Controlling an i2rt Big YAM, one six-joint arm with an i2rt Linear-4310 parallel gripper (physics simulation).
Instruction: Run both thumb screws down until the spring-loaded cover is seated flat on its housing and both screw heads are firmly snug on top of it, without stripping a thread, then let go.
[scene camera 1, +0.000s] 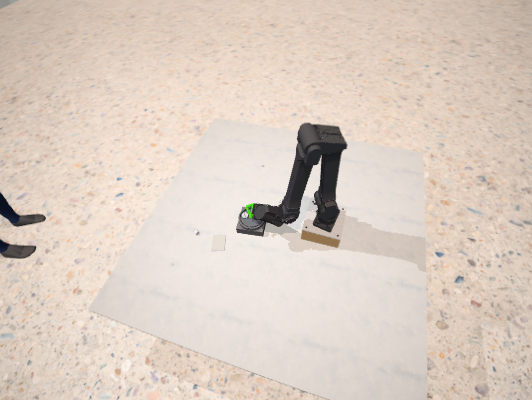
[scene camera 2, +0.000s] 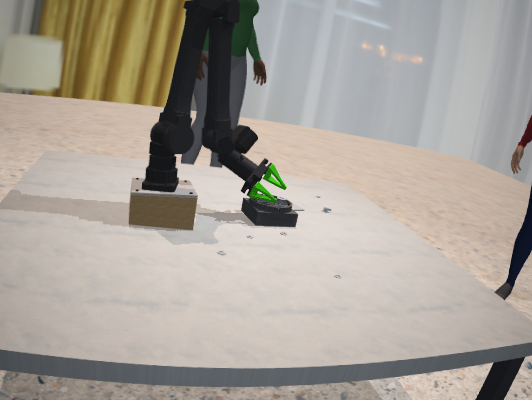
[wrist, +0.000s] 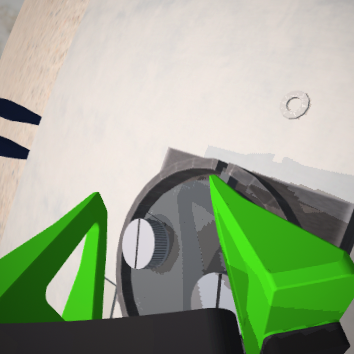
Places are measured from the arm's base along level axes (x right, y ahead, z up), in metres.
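Where they show: gripper, between the fingertips: (scene camera 1: 250, 206) (scene camera 2: 281, 195) (wrist: 155, 193); arm's base, origin of its link: (scene camera 1: 326, 218) (scene camera 2: 160, 186).
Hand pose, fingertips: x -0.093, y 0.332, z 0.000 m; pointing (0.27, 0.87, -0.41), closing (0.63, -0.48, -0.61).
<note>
Each offset is from my fingertips to the top centre of the thing. "pt": to the spot under its first point.
The dark square housing @(dy -0.020, dx -0.032, dz -0.028 m) (scene camera 1: 250, 231) (scene camera 2: 272, 218) stands on the table, with a round raised rim. In the wrist view the grey cover @(pt dy -0.016, dx -0.058, dz -0.032 m) (wrist: 160, 295) lies inside the rim; whether it is flat is unclear. One thumb screw @(dy +0.010, dx -0.041, dz -0.019 m) (wrist: 138, 243) with a slotted silver head and ribbed side stands up from the cover, its side showing below the head. The second thumb screw @(dy -0.051, dx -0.022, dz -0.018 m) (wrist: 207, 290) is partly hidden behind the right green finger. My gripper (scene camera 1: 250, 210) (scene camera 2: 280, 194) (wrist: 155, 193) is partly open and empty, tilted over the housing. In the wrist view the first screw shows between the fingers.
A washer (wrist: 295, 105) lies beyond the housing. In the second scene view several washers, such as one @(dy +0.015, dx +0.081, dz -0.082 m) (scene camera 2: 283, 233), lie in front of it. A thin pale plate @(dy +0.069, dx -0.194, dz -0.081 m) (scene camera 1: 218, 243) and a small grey part @(dy +0.195, dx -0.197, dz -0.064 m) (scene camera 1: 196, 232) (scene camera 2: 326, 209) lie nearby. The arm's base block (scene camera 1: 320, 241) (scene camera 2: 162, 212) stands opposite.
</note>
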